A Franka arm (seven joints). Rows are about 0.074 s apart.
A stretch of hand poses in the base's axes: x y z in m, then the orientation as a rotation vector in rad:
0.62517 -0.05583 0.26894 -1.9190 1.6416 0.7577
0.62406 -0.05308 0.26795 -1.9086 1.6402 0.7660
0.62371 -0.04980 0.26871 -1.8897 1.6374 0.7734
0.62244 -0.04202 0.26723 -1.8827 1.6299 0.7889
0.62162 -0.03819 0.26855 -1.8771 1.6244 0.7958
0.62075 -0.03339 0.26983 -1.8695 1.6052 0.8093
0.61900 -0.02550 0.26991 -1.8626 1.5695 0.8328
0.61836 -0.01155 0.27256 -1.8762 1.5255 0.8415
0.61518 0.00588 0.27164 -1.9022 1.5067 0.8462
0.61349 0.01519 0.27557 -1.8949 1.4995 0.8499
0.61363 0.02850 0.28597 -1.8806 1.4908 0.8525
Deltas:
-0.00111 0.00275 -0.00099 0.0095 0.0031 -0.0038
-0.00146 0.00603 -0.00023 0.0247 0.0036 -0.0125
-0.00273 0.01381 -0.00171 0.0375 0.0092 -0.0100
-0.00355 0.01764 -0.00039 0.0459 0.0102 -0.0097
-0.00442 0.02244 0.00089 0.0653 0.0087 -0.0036
-0.00617 0.03033 0.00097 0.0963 0.0061 0.0119
-0.00681 0.04428 0.00362 0.1152 -0.0072 0.0398
-0.00999 0.06171 0.00270 0.1105 -0.0089 0.0644
-0.01168 0.07102 0.00663 0.1202 -0.0109 0.0638
-0.01154 0.08433 0.01703 0.1348 -0.0155 0.0593

